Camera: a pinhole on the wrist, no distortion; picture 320 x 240 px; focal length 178.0 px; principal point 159.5 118.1 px. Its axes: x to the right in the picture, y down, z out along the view. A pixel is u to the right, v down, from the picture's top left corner.
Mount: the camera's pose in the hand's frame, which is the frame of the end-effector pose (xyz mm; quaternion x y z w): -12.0 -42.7 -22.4 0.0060 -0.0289 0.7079 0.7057
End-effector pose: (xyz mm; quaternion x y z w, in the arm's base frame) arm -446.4 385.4 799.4 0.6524 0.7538 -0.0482 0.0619
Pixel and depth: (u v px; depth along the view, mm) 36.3 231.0 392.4
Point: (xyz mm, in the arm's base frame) -727.8 17.6 495.7
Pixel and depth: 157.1 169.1 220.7
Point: -485.0 266.7 618.5
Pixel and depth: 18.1 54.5 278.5
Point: -724.3 385.0 539.9
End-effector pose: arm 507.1 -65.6 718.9 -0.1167 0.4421 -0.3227 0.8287
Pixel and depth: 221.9 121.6 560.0
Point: 985.8 7.0 1003.9
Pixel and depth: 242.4 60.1 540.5
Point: 1076.8 -68.2 847.3
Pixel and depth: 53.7 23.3 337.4
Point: 709.1 -392.8 920.1
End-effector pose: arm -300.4 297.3 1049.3 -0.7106 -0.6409 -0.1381 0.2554
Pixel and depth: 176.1 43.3 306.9
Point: -351.8 544.9 869.9
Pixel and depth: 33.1 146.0 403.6
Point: -702.9 437.6 765.7
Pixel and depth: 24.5 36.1 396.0
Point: -680.9 644.6 897.0
